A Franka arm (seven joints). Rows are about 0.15 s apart.
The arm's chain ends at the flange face. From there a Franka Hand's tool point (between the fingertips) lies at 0.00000 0.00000 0.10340 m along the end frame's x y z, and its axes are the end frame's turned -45 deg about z.
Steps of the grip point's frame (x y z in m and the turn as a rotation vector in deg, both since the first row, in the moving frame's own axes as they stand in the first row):
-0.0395, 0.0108, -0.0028, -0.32, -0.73, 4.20
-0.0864, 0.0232, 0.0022, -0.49, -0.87, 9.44
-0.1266, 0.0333, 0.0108, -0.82, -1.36, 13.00
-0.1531, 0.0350, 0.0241, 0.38, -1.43, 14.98
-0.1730, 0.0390, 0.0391, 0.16, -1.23, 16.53
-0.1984, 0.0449, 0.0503, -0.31, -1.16, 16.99
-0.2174, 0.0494, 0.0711, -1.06, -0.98, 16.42
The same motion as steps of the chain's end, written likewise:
-0.0197, 0.0342, -0.0028, -0.74, -0.29, 4.20
-0.0441, 0.0758, 0.0022, -0.96, -0.27, 9.44
-0.0650, 0.1104, 0.0108, -1.54, -0.38, 13.00
-0.0811, 0.1320, 0.0241, -0.74, -1.28, 14.98
-0.0928, 0.1488, 0.0391, -0.76, -0.98, 16.53
-0.1072, 0.1704, 0.0503, -1.04, -0.60, 16.99
-0.1185, 0.1861, 0.0711, -1.44, 0.06, 16.42

